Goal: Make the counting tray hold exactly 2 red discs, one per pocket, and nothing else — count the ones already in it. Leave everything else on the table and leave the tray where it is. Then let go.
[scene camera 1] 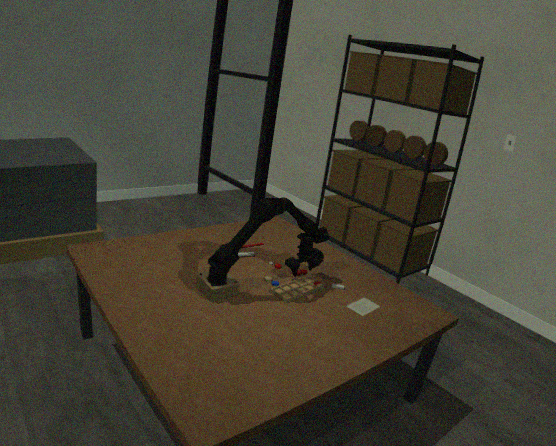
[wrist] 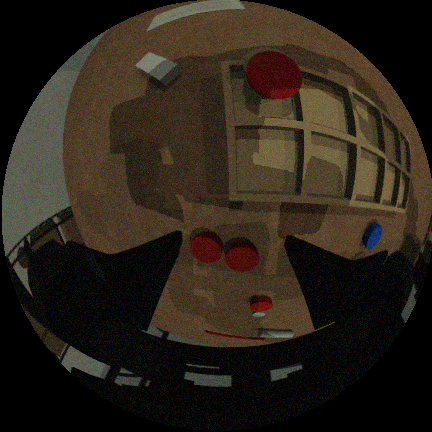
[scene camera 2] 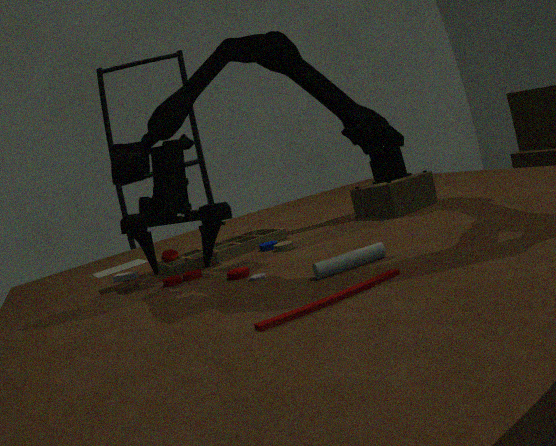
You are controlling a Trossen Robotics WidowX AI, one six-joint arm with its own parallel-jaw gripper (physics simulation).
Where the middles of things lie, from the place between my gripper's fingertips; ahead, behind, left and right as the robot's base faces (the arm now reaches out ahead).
Labels:
Right now my hand is 110 mm to the left of the wooden counting tray (scene camera 1: 287,292) and 90 mm past it. The rest, counted from my hand: thin red rod (scene camera 2: 317,305) (360 mm to the left, 100 mm behind, 10 mm below).

